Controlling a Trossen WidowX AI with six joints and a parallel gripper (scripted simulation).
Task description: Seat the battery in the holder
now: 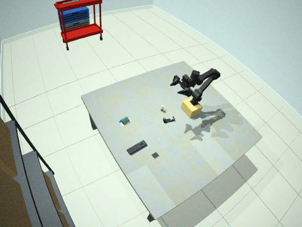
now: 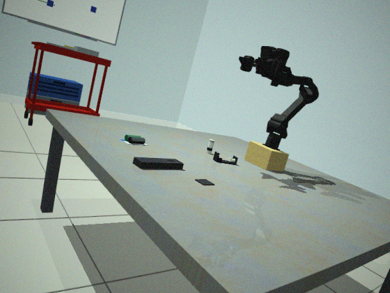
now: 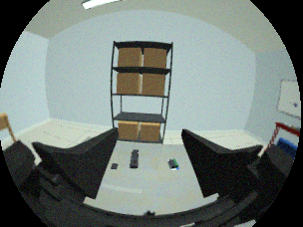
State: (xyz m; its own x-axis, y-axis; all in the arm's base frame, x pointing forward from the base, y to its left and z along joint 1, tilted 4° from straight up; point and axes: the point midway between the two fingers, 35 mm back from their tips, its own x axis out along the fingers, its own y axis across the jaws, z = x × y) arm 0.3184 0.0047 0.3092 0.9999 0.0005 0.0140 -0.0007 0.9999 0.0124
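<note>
The battery lies 70 mm behind my gripper tip, 140 mm to the right of it and 390 mm below it. Round my gripper tip: long black bar: 320 mm ahead, 70 mm to the left, 400 mm below; white card: 270 mm ahead, 200 mm to the right, 410 mm below; small dark square plate: 240 mm ahead, 200 mm to the left, 410 mm below.
</note>
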